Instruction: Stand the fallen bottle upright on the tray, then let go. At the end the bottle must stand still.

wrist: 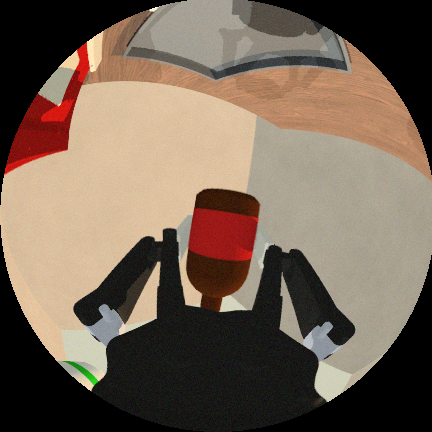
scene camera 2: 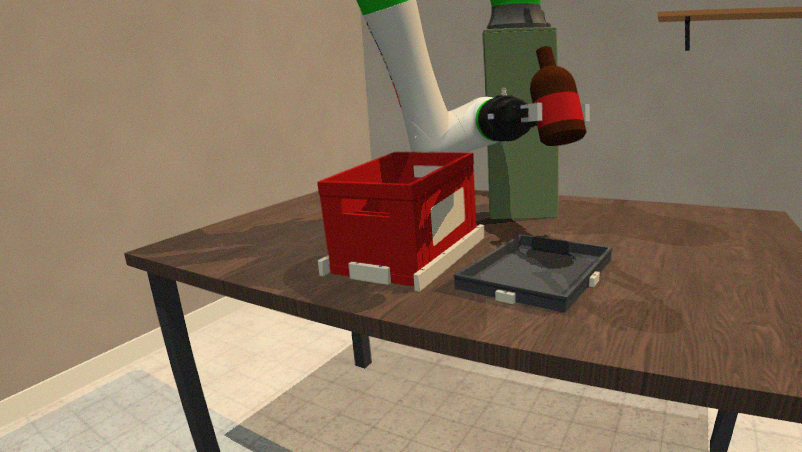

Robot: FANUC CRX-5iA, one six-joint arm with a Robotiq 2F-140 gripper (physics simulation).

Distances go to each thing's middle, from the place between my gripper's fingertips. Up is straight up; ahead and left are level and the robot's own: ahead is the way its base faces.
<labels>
Right now my hand is 2 cm to the left of the brown bottle (scene camera 2: 562, 123), 2 cm below it and 2 cm past it. Round my hand: red crate (scene camera 2: 378, 213) (31 cm to the right, 18 cm below); dark grey tray (scene camera 2: 548, 273) (26 cm below, 5 cm to the right, 2 cm behind).
</labels>
